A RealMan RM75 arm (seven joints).
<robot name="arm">
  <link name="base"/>
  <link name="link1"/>
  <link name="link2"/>
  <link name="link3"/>
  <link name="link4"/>
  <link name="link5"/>
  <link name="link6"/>
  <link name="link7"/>
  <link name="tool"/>
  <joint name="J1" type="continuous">
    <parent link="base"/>
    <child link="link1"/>
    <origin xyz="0 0 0.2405" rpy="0 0 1.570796"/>
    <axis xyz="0 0 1"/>
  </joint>
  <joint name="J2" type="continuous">
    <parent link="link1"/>
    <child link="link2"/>
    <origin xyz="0 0 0" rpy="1.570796 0 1.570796"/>
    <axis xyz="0 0 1"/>
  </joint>
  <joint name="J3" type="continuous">
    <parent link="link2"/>
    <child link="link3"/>
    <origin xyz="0 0.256 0" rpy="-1.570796 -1.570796 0"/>
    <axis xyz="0 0 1"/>
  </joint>
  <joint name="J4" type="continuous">
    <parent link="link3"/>
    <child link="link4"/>
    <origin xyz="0 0 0" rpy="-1.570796 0 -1.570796"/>
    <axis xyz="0 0 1"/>
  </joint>
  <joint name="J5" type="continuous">
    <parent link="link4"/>
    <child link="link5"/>
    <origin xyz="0 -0.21 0" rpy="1.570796 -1.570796 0"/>
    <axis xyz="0 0 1"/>
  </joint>
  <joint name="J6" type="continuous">
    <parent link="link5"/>
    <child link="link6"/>
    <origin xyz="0 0 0" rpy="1.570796 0 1.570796"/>
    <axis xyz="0 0 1"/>
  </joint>
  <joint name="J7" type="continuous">
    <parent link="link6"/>
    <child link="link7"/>
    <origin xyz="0 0.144 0" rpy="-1.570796 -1.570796 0"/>
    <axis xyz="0 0 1"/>
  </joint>
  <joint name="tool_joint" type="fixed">
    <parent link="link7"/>
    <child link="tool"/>
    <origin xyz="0 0 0" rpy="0 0 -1.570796"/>
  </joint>
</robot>
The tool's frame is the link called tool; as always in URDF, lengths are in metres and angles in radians. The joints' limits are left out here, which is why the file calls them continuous.
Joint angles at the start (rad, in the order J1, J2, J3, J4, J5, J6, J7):
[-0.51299, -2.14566, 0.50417, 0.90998, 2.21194, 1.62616, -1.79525]
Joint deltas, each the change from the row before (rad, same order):
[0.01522, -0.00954, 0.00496, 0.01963, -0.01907, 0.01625, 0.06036]
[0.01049, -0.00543, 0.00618, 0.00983, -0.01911, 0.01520, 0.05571]
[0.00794, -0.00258, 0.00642, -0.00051, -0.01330, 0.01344, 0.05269]
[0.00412, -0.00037, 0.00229, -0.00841, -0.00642, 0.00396, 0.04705]
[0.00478, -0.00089, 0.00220, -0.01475, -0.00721, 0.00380, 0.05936]
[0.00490, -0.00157, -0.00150, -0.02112, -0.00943, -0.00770, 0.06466]
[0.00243, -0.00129, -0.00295, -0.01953, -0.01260, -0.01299, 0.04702]
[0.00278, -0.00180, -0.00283, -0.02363, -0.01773, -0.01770, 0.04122]
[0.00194, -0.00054, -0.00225, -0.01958, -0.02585, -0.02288, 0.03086]
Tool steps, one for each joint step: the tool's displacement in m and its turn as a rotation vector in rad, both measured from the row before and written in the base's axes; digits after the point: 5 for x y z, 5 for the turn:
[0.00159, -0.00421, 0.00032, 0.02081, 0.00973, -0.05983]
[0.00201, -0.00320, -0.00008, 0.01606, 0.00607, -0.05680]
[0.00109, -0.00320, -0.00133, 0.00849, 0.00567, -0.05032]
[-0.00038, -0.00187, -0.00168, 0.00936, 0.00760, -0.03726]
[-0.00068, -0.00254, -0.00298, 0.01054, 0.00713, -0.04435]
[-0.00188, -0.00168, -0.00355, 0.02134, 0.00649, -0.03820]
[-0.00135, -0.00007, -0.00262, 0.02352, 0.00070, -0.02281]
[-0.00142, 0.00026, -0.00313, 0.02537, -0.00566, -0.01341]
[-0.00099, 0.00203, -0.00118, 0.03316, -0.00879, -0.00483]

